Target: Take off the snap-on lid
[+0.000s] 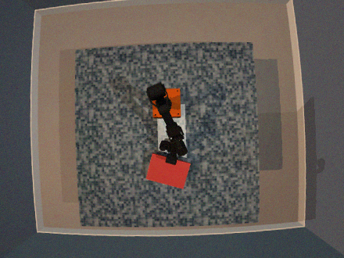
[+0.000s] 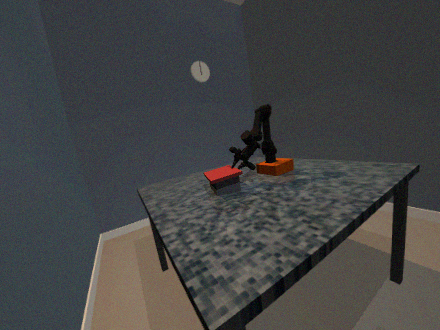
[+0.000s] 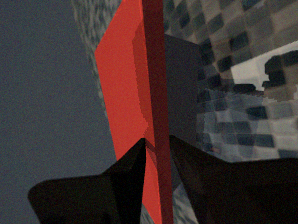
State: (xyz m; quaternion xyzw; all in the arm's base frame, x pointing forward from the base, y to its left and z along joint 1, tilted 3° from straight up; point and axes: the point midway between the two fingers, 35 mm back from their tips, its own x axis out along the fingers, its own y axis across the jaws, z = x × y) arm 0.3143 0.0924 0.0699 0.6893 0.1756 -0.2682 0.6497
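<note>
Right now the lid is 8 cm ahead of my gripper tip and 1 cm to the right of it. Also, from my gripper tip: storage box (7 cm ahead, 1 cm to the right, 5 cm below).
</note>
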